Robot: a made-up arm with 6 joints.
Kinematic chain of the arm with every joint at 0, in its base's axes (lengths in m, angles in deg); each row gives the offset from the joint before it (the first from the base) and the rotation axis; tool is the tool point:
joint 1: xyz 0 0 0.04 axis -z
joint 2: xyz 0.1 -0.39 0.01 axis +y
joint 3: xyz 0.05 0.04 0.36 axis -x
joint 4: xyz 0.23 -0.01 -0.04 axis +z
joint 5: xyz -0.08 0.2 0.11 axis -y
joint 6: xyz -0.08 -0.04 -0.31 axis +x
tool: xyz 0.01 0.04 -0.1
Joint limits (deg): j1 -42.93..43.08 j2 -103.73..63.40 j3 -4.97..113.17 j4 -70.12..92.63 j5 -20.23..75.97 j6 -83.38..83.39
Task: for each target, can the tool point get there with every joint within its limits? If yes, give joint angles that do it. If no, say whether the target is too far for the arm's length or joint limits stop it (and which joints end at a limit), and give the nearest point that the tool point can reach.
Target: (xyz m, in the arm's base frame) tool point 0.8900 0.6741 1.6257
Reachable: no: too far | nearest point 0.6412 0.1168 0.7499 | short by 1.067 m
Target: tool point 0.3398 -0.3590 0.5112
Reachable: yes | joints -32.66 -75.97 82.58 30.57 65.03 -46.57
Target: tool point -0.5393 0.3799 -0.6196
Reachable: no: joint limits stop it (at a limit: joint 1, joint 2, joint 3, joint 5) | nearest point -0.6746 0.0472 -0.1110 | short by 0.623 m
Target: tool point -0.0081 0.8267 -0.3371
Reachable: no: joint limits stop it (at a limit: joint 1, joint 2, joint 3, joint 5) | nearest point 0.2948 0.2970 -0.2173 | short by 0.622 m
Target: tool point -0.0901 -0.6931 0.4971
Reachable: yes | joints -15.12 -84.65 98.03 -47.41 34.12 -56.33
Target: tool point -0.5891 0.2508 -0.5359
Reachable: no: joint limits stop it (at a limit: joint 1, joint 2, joint 3, joint 5) | nearest point -0.6749 0.0266 -0.1234 | short by 0.477 m
